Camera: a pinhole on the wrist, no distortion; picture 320 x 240 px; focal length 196.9 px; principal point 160.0 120.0 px. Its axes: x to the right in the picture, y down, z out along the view. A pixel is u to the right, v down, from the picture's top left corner.
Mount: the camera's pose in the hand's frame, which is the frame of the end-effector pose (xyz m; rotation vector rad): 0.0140 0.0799 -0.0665 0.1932 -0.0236 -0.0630
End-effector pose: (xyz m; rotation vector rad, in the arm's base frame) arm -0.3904 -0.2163 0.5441 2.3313 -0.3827 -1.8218
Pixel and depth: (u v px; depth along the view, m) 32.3 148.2 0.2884
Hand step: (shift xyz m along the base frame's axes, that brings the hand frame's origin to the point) -0.2626 -0.0139 0.1329
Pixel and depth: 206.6 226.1 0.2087
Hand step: -0.1564 -0.1540 -0.0580
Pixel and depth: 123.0 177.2 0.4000
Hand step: -0.3636 -0.0859 0.0096
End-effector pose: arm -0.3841 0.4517 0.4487 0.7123 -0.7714 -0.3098
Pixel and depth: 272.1 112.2 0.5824
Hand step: -0.1434 -0.4561 0.3739
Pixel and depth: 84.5 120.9 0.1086
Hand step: -0.0496 0.0421 0.0464
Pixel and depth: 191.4 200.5 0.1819
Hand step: -0.0628 0.0038 0.1654
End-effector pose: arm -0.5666 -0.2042 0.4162 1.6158 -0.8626 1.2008
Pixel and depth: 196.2 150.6 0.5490
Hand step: 0.1381 -0.4807 0.0613
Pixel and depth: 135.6 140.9 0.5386
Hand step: 0.0984 -0.4561 -0.1025
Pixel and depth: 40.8 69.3 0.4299
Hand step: 0.1158 -0.2755 -0.3135
